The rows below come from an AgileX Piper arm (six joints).
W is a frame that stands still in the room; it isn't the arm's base.
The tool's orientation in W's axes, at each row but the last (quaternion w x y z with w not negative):
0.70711 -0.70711 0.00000 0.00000
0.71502 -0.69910 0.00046 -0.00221
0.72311 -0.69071 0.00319 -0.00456
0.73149 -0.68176 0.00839 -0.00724
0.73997 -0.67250 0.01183 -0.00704
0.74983 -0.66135 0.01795 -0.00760
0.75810 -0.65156 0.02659 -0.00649
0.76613 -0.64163 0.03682 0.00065
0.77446 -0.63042 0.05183 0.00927
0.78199 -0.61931 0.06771 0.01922
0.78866 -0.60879 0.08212 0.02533
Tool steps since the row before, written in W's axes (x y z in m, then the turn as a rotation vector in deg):
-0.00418 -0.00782 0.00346 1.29 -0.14 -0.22
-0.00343 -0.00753 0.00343 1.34 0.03 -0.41
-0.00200 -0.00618 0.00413 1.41 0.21 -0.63
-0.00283 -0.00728 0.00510 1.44 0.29 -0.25
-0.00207 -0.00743 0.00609 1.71 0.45 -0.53
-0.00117 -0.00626 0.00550 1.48 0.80 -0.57
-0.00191 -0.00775 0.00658 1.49 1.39 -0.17
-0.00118 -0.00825 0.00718 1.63 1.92 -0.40
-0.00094 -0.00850 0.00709 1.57 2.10 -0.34
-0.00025 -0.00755 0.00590 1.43 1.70 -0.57
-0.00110 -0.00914 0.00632 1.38 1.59 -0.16
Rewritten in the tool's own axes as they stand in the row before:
-0.00418 -0.00346 -0.00782 1.29 0.22 -0.14
-0.00339 -0.00361 -0.00746 1.34 0.41 0.03
-0.00192 -0.00441 -0.00601 1.41 0.64 0.20
-0.00268 -0.00560 -0.00696 1.43 0.27 0.30
-0.00192 -0.00676 -0.00687 1.70 0.56 0.44
-0.00104 -0.00623 -0.00556 1.46 0.65 0.78
-0.00177 -0.00762 -0.00676 1.43 0.34 1.42
-0.00121 -0.00846 -0.00693 1.56 0.65 1.91
-0.00115 -0.00858 -0.00696 1.49 0.64 2.09
-0.00061 -0.00742 -0.00603 1.40 0.78 1.64
-0.00155 -0.00824 -0.00737 1.29 0.37 1.63

